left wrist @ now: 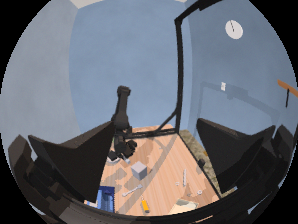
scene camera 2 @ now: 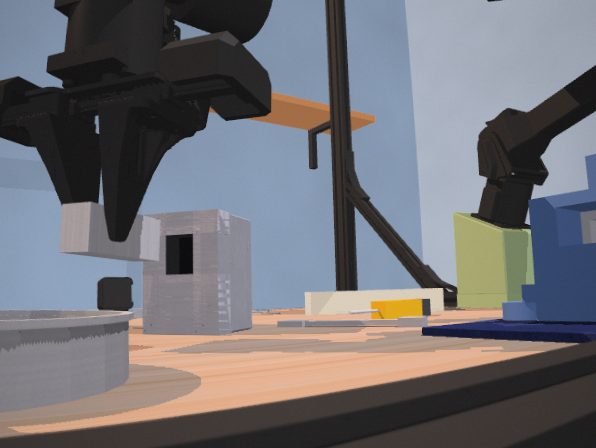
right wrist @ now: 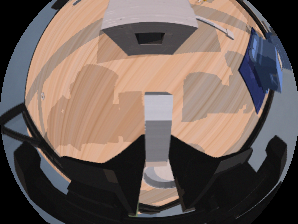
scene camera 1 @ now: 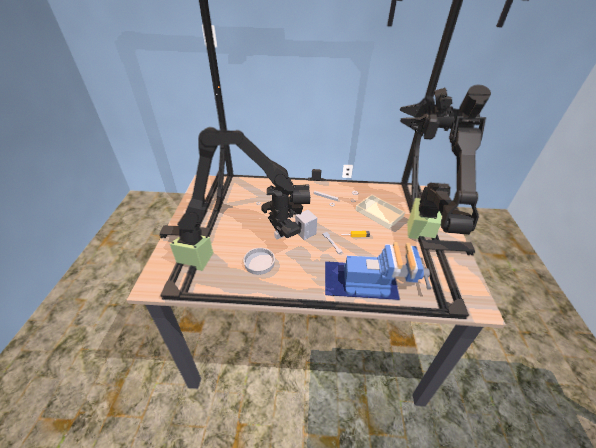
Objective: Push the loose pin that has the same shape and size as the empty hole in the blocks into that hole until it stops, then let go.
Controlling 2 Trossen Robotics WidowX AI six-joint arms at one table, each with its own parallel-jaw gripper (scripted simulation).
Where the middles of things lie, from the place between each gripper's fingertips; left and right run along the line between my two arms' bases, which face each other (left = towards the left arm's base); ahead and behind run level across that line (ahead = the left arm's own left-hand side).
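Scene:
The grey block (scene camera 2: 241, 284) is 5 cm below my right hand, 12 cm to the left of it and 6 cm behind it, and going by its middle, the block is nearer to my right hand than to my left hand. Counting from my right hand again, there's the round grey dish (scene camera 2: 58, 359), 8 cm ahead, 9 cm to the right and 8 cm below, and the yellow screwdriver (scene camera 2: 395, 309), which is 31 cm to the left and 8 cm below. The dark blue mat (scene camera 1: 334, 271) is 22 cm ahead of my right hand, 26 cm to the left of it and 9 cm below it.
That yellow screwdriver is 49 cm below my left hand (scene camera 1: 400, 114) and 10 cm to the right of it. From my left hand you'd also find the grey block 30 cm to the right, 45 cm below and 6 cm behind, while the cream tray (scene camera 1: 378, 210) is 4 cm to the left, 12 cm behind and 49 cm below. As for the dark blue mat, it's 50 cm below my left hand, 22 cm ahead of it and 16 cm to the right of it. Going by its middle, the mat is nearer to my right hand than to my left hand.

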